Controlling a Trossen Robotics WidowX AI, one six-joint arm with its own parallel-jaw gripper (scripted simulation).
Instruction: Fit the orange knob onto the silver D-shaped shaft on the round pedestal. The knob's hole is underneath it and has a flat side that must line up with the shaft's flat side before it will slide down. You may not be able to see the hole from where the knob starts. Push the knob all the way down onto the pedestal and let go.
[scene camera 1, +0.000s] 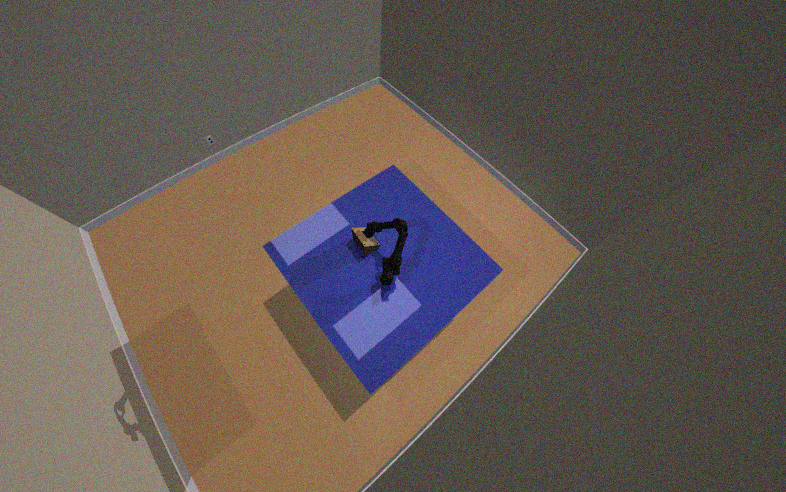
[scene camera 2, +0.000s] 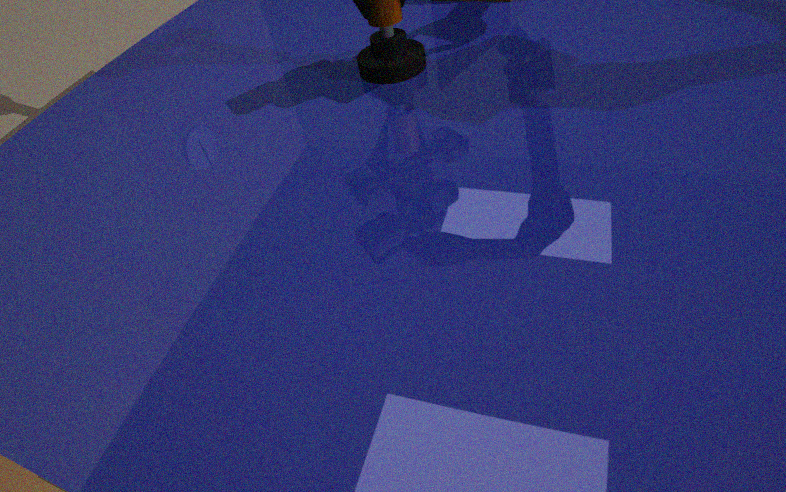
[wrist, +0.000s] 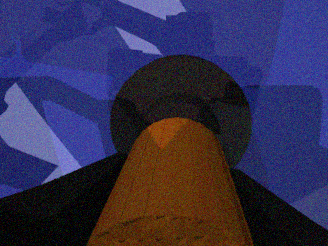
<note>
My gripper (wrist: 176, 171) carries an orange knob (wrist: 176, 178). Further things: a round pedestal (scene camera 2: 391, 58).
The round pedestal also shows in the wrist view (wrist: 177, 86).
</note>
